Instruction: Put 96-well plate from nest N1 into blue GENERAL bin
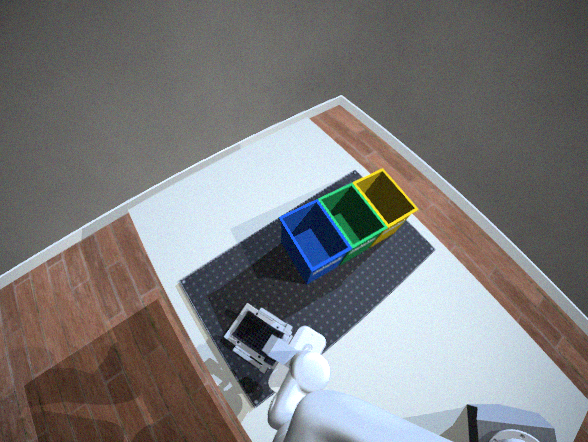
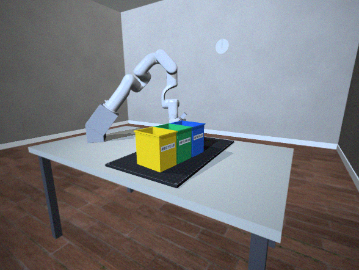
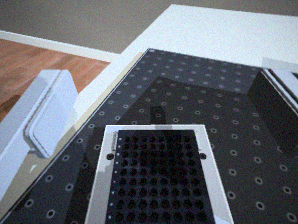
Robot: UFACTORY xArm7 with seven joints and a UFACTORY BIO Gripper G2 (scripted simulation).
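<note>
The black 96-well plate is 100 mm below my hand. From my hand the other things lie so: green bin (400 mm to the right, 130 mm ahead, 30 mm below); blue general bin (270 mm to the right, 130 mm ahead, 30 mm below); white plate nest N1 (110 mm below).
</note>
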